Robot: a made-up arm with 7 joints. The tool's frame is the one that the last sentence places.
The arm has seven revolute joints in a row. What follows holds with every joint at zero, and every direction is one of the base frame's. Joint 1 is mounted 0.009 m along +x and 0.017 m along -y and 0.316 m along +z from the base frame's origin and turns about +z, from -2.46 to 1.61 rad. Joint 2 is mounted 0.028 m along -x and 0.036 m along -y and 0.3 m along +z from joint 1 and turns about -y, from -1.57 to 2.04 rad. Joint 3 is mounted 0.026 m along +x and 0.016 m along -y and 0.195 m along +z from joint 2 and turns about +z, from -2.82 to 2.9 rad. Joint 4 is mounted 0.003 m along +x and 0.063 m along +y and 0.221 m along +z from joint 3 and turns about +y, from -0.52 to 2.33 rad. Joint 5 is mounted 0.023 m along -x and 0.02 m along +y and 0.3 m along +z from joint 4 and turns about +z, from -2.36 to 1.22 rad. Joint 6 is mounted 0.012 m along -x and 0.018 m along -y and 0.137 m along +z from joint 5 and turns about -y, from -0.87 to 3.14 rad. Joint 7 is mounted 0.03 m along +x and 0.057 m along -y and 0.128 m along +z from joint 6 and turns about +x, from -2.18 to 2.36 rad. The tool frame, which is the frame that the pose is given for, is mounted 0.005 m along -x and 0.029 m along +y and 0.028 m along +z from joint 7; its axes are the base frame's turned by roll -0.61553, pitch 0.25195 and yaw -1.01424 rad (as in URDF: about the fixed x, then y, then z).
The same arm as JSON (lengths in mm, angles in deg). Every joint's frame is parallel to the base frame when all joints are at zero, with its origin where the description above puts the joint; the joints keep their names.
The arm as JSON. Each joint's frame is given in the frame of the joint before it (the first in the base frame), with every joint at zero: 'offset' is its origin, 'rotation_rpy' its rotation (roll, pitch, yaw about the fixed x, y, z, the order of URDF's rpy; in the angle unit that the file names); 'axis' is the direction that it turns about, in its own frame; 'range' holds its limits. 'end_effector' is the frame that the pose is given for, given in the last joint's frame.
{"length_unit": "mm", "angle_unit": "deg", "chain": [
  {"id": "joint 1", "offset": [9.0, -17.0, 316.0], "rotation_rpy": [0.0, 0.0, 0.0], "axis": [0.0, 0.0, 1.0], "range": [-140.95, 92.25]},
  {"id": "joint 2", "offset": [-28.0, -36.0, 300.0], "rotation_rpy": [0.0, 0.0, 0.0], "axis": [0.0, -1.0, 0.0], "range": [-89.95, 116.88]},
  {"id": "joint 3", "offset": [26.0, -16.0, 195.0], "rotation_rpy": [0.0, 0.0, 0.0], "axis": [0.0, 0.0, 1.0], "range": [-161.57, 166.16]},
  {"id": "joint 4", "offset": [3.0, 63.0, 221.0], "rotation_rpy": [0.0, 0.0, 0.0], "axis": [0.0, 1.0, 0.0], "range": [-29.79, 133.5]},
  {"id": "joint 5", "offset": [-23.0, 20.0, 300.0], "rotation_rpy": [0.0, 0.0, 0.0], "axis": [0.0, 0.0, 1.0], "range": [-135.22, 69.9]},
  {"id": "joint 6", "offset": [-12.0, -18.0, 137.0], "rotation_rpy": [0.0, 0.0, 0.0], "axis": [0.0, -1.0, 0.0], "range": [-49.85, 179.91]},
  {"id": "joint 7", "offset": [30.0, -57.0, 128.0], "rotation_rpy": [0.0, 0.0, 0.0], "axis": [1.0, 0.0, 0.0], "range": [-124.9, 135.22]}
], "end_effector": {"offset": [-5.0, 29.0, 28.0], "rotation_rpy": [-35.27, 14.44, -58.11]}}

